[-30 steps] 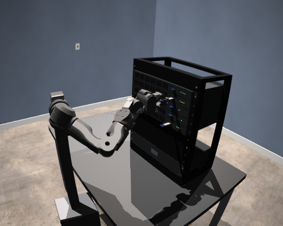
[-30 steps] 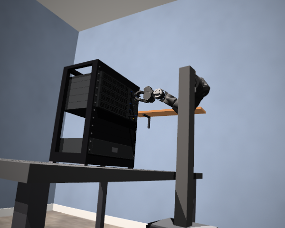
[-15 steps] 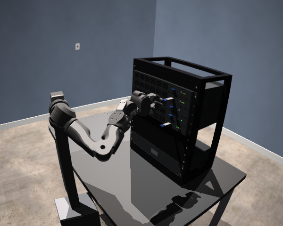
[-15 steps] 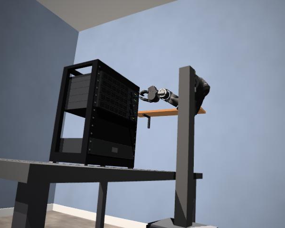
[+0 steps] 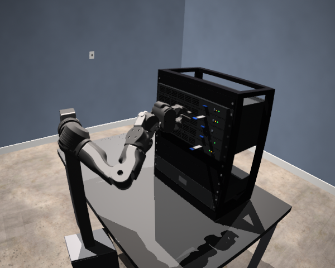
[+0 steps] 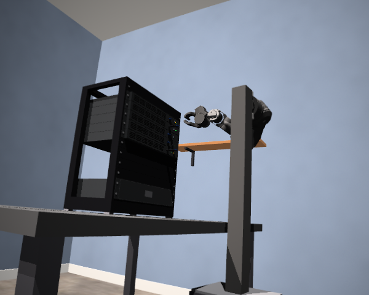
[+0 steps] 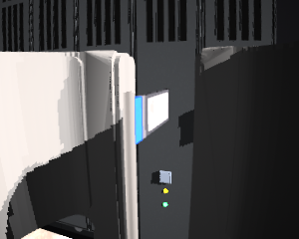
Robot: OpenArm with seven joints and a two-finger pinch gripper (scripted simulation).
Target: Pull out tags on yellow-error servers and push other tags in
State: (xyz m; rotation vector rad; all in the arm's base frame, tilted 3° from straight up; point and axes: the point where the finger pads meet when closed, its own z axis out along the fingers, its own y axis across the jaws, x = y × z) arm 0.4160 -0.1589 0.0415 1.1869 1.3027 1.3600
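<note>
My hand is 9 cm short of the blue information tag, 3 cm above it and 2 cm to the right of it. Round my hand: base plate: 75 cm below, 42 cm behind, 19 cm to the left.
</note>
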